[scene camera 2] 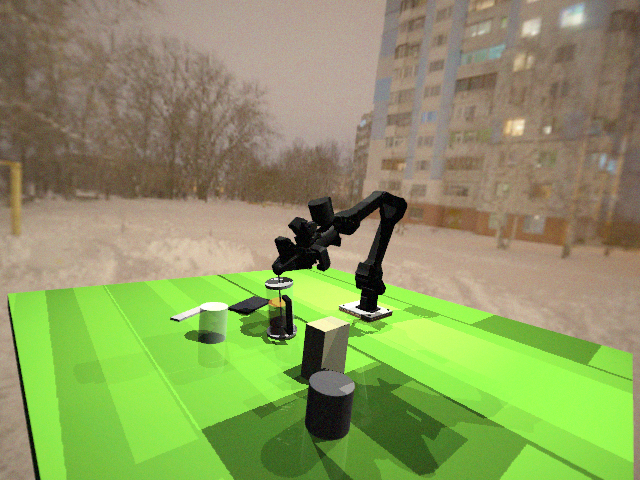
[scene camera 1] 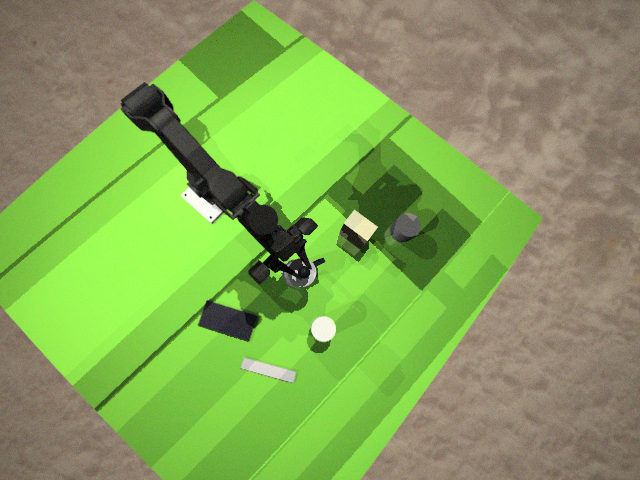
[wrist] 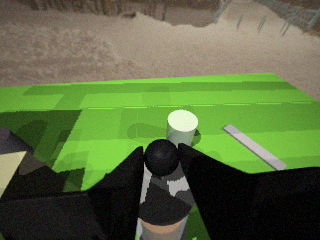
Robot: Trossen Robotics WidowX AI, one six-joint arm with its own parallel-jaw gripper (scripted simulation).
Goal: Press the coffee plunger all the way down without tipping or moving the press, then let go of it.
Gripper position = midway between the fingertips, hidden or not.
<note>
In view: the gripper (scene camera 1: pixel 306 274), a coffee press (scene camera 2: pixel 279 290), a dark flat slab (scene camera 1: pixel 215 316), a flat bar (wrist: pixel 260 152) and a cream box (scene camera 1: pixel 357 229).
The coffee press shows as well in scene camera 1 (scene camera 1: pixel 297 265). The gripper shows as well in scene camera 2 (scene camera 2: pixel 276 269) and in the wrist view (wrist: pixel 160 149). The wrist view does not show the dark flat slab: it is out of frame.
</note>
